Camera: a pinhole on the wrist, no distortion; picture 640 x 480 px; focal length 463.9 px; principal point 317.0 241.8 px. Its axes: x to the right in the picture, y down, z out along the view. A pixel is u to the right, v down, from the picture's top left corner.
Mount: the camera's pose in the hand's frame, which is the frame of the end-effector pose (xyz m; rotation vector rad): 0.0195 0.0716 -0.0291 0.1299 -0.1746 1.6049
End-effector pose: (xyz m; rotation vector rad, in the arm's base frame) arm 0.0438 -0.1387 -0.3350 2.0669 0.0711 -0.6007
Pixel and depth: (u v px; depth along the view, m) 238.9 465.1 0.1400
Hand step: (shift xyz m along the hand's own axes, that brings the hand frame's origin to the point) -0.0502 0.0191 0.1016
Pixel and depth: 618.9 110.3 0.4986
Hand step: 0.1349 0.2992 0.5266
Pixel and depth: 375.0 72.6 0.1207
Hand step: 0.0599 0.0648 0.0936
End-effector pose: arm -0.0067 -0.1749 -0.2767 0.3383 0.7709 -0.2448
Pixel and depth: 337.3 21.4 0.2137
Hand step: 0.1153 0.0434 0.1856
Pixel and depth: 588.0 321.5 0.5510
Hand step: -0.1020 0.2779 0.5699
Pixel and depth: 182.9 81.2 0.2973
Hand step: 0.1187 -0.0660 0.2494
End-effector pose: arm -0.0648 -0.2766 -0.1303 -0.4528 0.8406 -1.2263
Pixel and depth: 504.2 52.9 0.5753
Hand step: 0.2297 0.1973 0.5871
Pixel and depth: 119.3 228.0 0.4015
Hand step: 0.0289 -0.1729 0.3325
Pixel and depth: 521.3 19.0 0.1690
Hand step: 0.0933 0.1151 0.1535
